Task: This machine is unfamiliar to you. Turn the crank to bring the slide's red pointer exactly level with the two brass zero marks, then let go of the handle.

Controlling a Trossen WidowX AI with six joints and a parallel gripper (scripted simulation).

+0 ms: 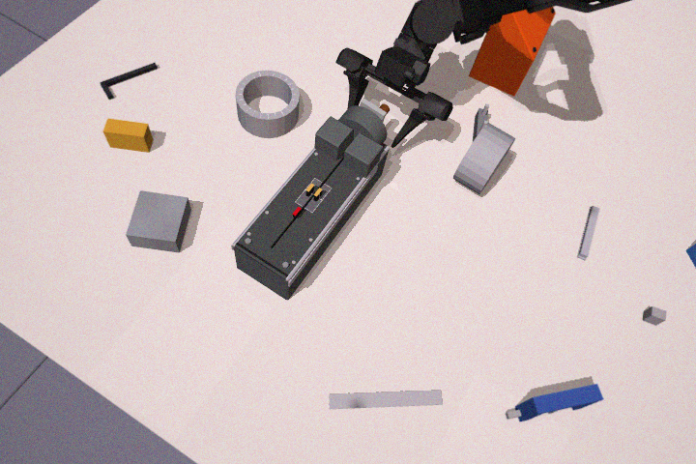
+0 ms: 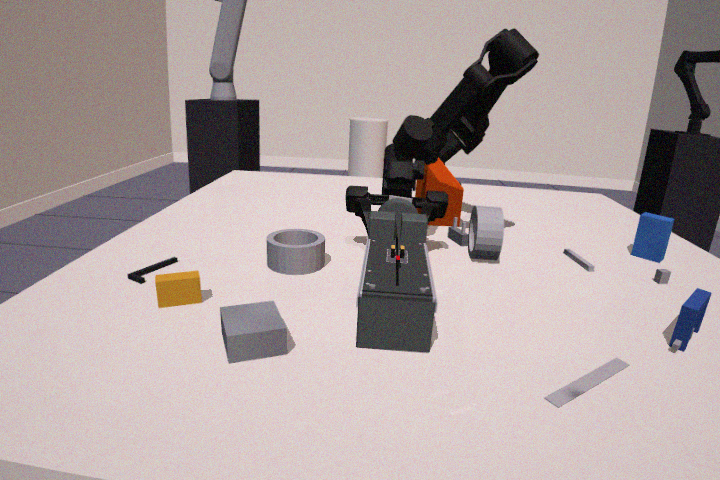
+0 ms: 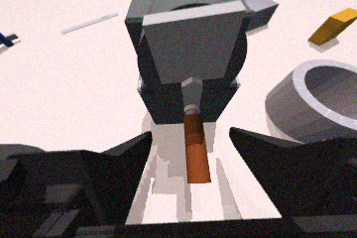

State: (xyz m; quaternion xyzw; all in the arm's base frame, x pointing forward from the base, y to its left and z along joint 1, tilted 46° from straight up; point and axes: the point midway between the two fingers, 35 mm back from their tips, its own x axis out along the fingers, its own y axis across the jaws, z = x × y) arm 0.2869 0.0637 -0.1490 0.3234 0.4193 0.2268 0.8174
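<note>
My gripper tip is now 20 mm below the crank handle and 20 mm past it. From my gripper tip the other things lie so: red pointer: 200 mm ahead, 50 mm above, 20 mm to the left; then grey cube: 310 mm ahead, 140 mm to the right, 20 mm below; then yellow block: 280 mm to the right, 240 mm ahead, 20 mm below.
</note>
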